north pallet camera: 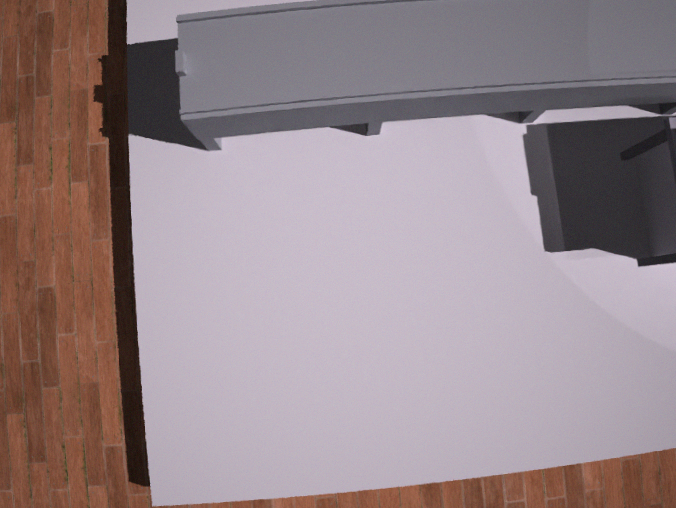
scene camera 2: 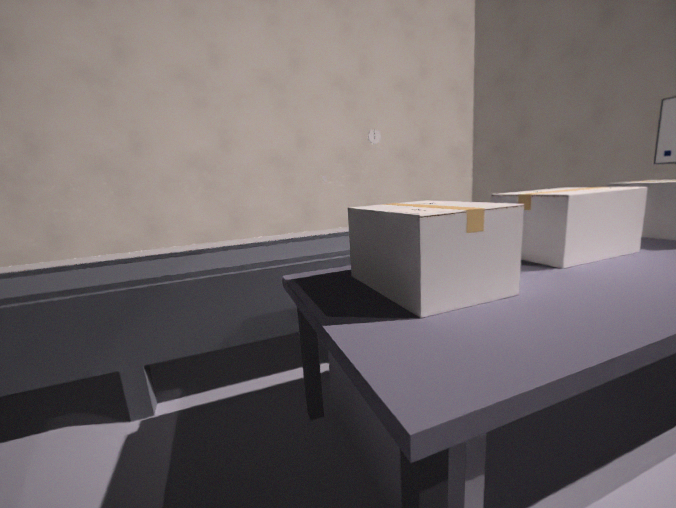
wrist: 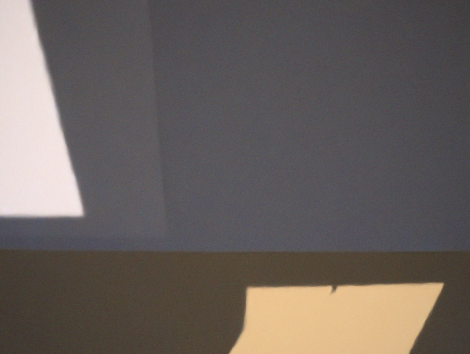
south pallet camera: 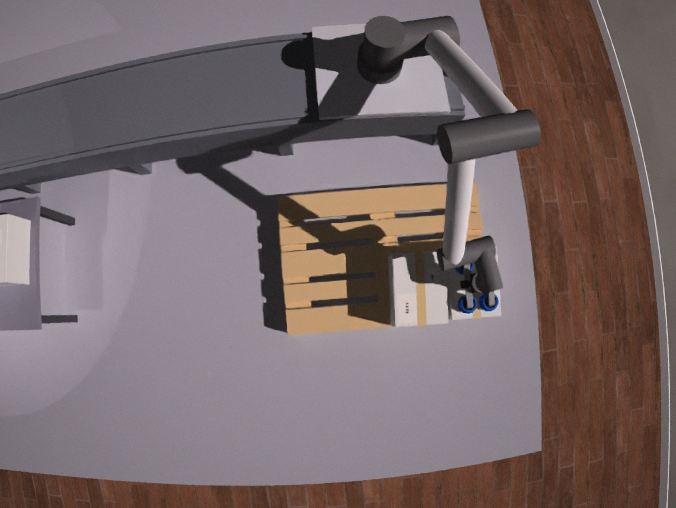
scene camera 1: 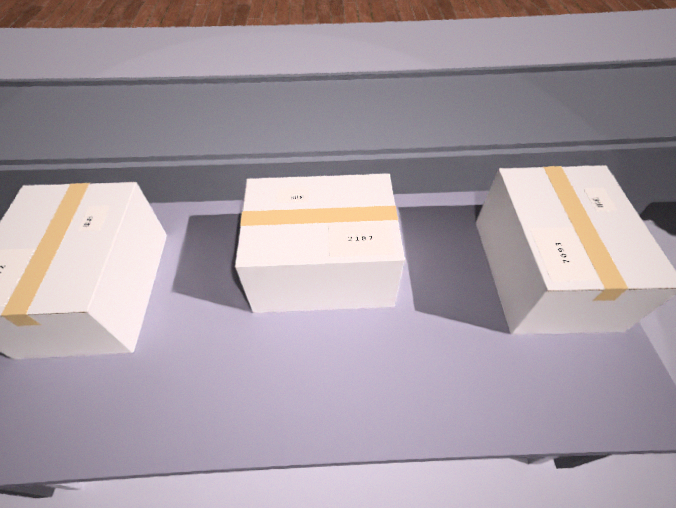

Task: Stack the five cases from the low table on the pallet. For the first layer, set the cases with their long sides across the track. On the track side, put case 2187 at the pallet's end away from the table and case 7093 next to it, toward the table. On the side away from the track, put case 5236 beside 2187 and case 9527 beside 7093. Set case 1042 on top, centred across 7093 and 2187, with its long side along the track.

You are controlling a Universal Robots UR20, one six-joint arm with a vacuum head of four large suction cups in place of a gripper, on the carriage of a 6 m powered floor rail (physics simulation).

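Places are measured from the arm's base along level axes (x ahead, y left, z up), in centimetres.
Pixels of known places: hand, its tool point: point(wrist: 230, 266); arm's base, origin of its link: point(south pallet camera: 379, 65).
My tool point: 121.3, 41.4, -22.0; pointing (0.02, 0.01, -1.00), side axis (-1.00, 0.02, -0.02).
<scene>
Ahead of a thing's pixels: the offset from my tool point to its top centre, as dx, dy, dz. Level surfaces: height alone.
My vacuum head point(south pallet camera: 476, 285) is on a taped white case, taken as case 5236 @(-0.6, -0.2, +2.6) point(south pallet camera: 455, 314) point(wrist: 300, 125), and holds it at the pallet's end away from the table, on the side away from the track. Its number is hidden; contact with the pallet point(south pallet camera: 314, 322) is unclear. Case 9527 @(-0.5, -30.9, +1.8) point(south pallet camera: 401, 289), its label blurred, stands close beside it, toward the table. On the low table @(dz +18.0) point(scene camera 1: 327, 409) point(scene camera 2: 437, 371) point(south pallet camera: 21, 314) stand case 2187 point(scene camera 1: 295, 245) point(scene camera 2: 601, 229), case 7093 point(scene camera 1: 524, 213) point(scene camera 2: 382, 251) point(south pallet camera: 13, 248) and case 1042 point(scene camera 1: 98, 273) point(scene camera 2: 658, 213), its label cut off.
The rail track point(scene camera 1: 327, 120) point(scene camera 2: 218, 311) point(north pallet camera: 382, 65) point(south pallet camera: 191, 98) runs behind the table and pallet. The arm's carriage point(south pallet camera: 415, 92) is at the track's pallet end. The forearm point(south pallet camera: 459, 207) reaches over the pallet, and its shadow falls on the boards.
</scene>
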